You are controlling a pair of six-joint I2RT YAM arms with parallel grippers.
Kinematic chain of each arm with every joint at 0, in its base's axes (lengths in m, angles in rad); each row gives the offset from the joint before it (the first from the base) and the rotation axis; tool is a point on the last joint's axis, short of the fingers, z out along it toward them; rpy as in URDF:
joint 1: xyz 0 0 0.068 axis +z
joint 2: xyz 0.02 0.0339 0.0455 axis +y
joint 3: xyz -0.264 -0.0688 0 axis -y
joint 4: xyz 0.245 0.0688 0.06 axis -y
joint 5: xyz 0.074 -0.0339 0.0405 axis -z
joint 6: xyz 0.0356 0 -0.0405 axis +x
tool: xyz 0 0 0 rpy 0 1.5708 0
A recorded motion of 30 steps. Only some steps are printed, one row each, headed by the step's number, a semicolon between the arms.
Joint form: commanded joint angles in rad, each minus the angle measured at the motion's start. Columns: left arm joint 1, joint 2, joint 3, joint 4, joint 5, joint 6; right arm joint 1, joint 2, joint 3, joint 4, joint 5, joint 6.
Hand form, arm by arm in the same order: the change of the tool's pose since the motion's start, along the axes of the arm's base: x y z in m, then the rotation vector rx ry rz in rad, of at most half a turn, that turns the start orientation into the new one. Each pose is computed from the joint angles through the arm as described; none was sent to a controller.
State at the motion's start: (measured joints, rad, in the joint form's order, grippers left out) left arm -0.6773 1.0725 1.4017 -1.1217 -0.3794 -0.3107; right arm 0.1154 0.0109 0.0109 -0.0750 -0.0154 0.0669
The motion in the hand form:
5: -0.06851 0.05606 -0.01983 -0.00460 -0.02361 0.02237; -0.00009 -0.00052 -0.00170 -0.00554 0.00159 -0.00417
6: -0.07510 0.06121 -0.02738 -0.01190 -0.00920 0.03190; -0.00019 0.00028 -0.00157 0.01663 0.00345 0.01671
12: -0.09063 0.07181 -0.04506 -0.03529 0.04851 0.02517; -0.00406 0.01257 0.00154 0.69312 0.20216 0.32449
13: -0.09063 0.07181 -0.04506 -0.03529 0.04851 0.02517; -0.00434 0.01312 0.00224 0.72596 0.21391 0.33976
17: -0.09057 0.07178 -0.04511 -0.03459 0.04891 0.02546; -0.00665 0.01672 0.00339 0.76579 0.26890 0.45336
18: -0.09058 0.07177 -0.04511 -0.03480 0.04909 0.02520; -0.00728 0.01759 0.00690 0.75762 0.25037 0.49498
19: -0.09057 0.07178 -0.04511 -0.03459 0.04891 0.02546; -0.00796 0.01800 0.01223 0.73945 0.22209 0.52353
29: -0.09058 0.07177 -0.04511 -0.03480 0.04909 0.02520; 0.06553 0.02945 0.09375 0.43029 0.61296 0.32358
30: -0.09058 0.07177 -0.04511 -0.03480 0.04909 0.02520; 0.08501 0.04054 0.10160 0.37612 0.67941 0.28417
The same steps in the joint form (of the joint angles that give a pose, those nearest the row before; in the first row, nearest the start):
5: -0.0004 -0.3216 -0.1709 -0.1328 -0.0241 -0.0088; -0.0046 -0.0073 -0.0054 -0.0042 0.0000 -0.0053
6: -0.0004 -0.3590 -0.2037 -0.1511 -0.0202 -0.0275; -0.0045 -0.0073 -0.0053 -0.0031 -0.0225 0.0153
12: -0.0004 -0.4406 -0.2708 -0.2079 0.0244 -0.0626; -0.0046 -0.0046 -0.0054 0.0264 -0.3888 0.7011
13: -0.0004 -0.4406 -0.2708 -0.2079 0.0244 -0.0626; -0.0046 -0.0046 -0.0054 0.0329 -0.4062 0.7370
17: -0.0004 -0.4402 -0.2709 -0.2083 0.0240 -0.0626; -0.0046 -0.0034 -0.0053 0.0439 -0.5280 0.7881
18: -0.0004 -0.4402 -0.2709 -0.2083 0.0244 -0.0626; -0.0046 -0.0027 -0.0046 0.0755 -0.5588 0.7870
19: -0.0004 -0.4402 -0.2709 -0.2083 0.0240 -0.0626; -0.0046 0.0011 0.0038 0.1018 -0.5753 0.7744
29: -0.0004 -0.4402 -0.2709 -0.2083 0.0244 -0.0626; 0.0389 0.7935 0.6062 -0.2834 -0.4284 0.3990
30: -0.0004 -0.4402 -0.2709 -0.2083 0.0244 -0.0626; 0.0916 0.9193 0.7080 -0.3376 -0.3483 0.3819

